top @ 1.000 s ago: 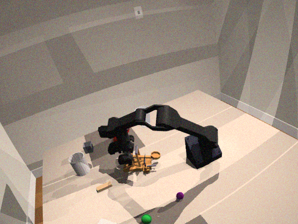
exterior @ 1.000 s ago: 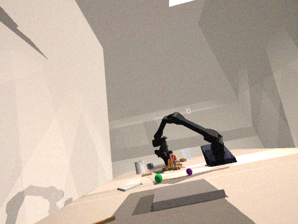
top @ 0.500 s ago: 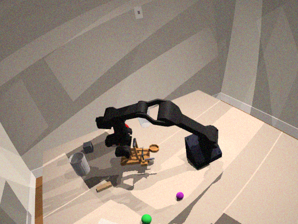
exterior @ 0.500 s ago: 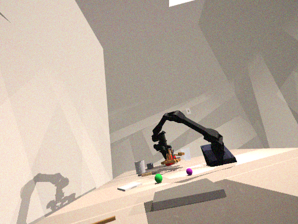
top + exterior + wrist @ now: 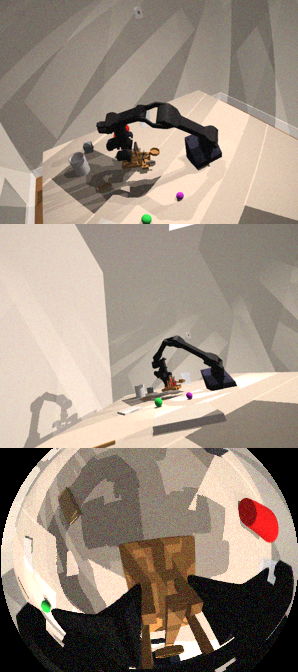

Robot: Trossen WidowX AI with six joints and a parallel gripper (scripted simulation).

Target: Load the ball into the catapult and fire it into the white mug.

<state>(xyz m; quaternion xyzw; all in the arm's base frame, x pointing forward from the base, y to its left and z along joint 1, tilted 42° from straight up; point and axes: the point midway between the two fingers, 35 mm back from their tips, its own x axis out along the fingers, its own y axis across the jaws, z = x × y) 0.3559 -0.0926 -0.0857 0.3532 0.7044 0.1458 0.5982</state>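
My gripper tip is now 130 mm past the purple ball, 300 mm to the right of it and 40 mm above it. Also, from my gripper tip: wooden block: 160 mm ahead, 80 mm to the left, 50 mm below; wooden catapult: 60 mm behind, 40 mm to the left, 20 mm above; white mug: 260 mm ahead, 90 mm to the right, 30 mm below.
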